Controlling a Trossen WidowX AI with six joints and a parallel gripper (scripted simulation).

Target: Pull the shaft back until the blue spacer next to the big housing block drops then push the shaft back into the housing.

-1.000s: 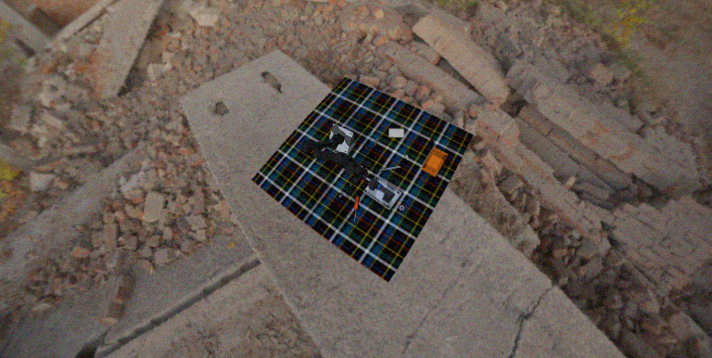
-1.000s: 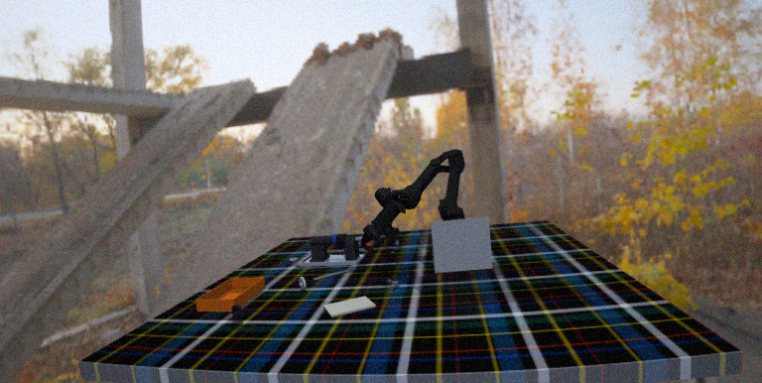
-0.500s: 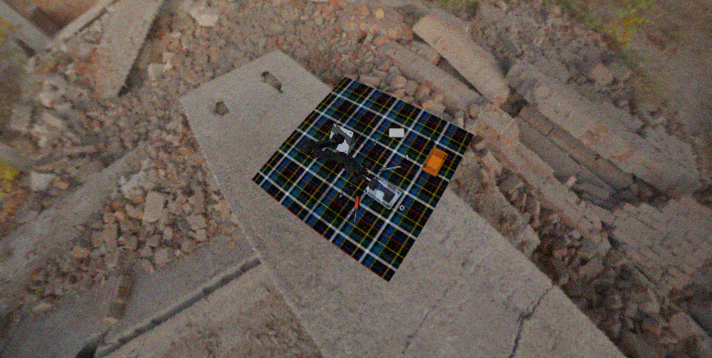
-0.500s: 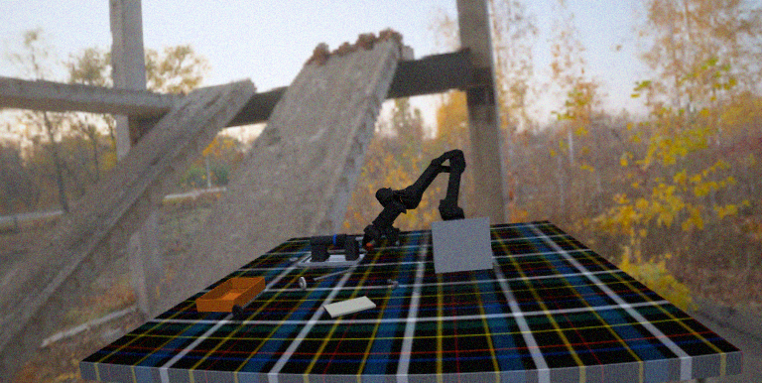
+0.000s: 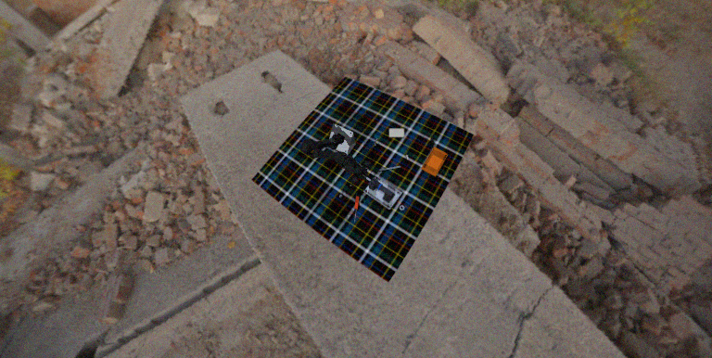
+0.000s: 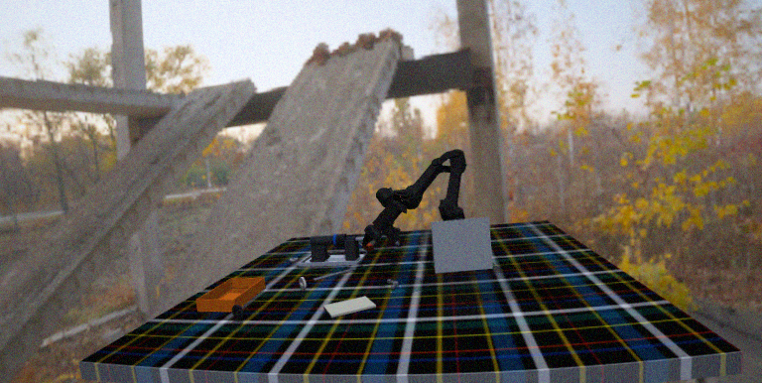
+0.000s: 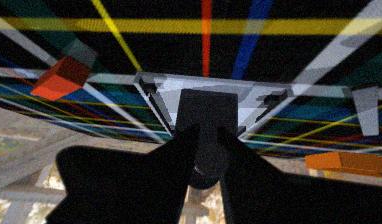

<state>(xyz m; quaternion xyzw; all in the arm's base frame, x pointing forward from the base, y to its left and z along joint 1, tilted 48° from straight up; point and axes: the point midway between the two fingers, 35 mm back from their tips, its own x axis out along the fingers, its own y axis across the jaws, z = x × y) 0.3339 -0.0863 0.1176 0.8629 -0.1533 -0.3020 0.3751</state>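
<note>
Now: gripper tip 6 cm short of the shaft and 2 cm below it. Also, from my gripper tip: orange tray 32 cm ahead, 41 cm to the left, 5 cm below; then pale flat pad 6 cm behind, 48 cm to the left, 5 cm below; then blue spacer 11 cm ahead, 2 cm above.
</note>
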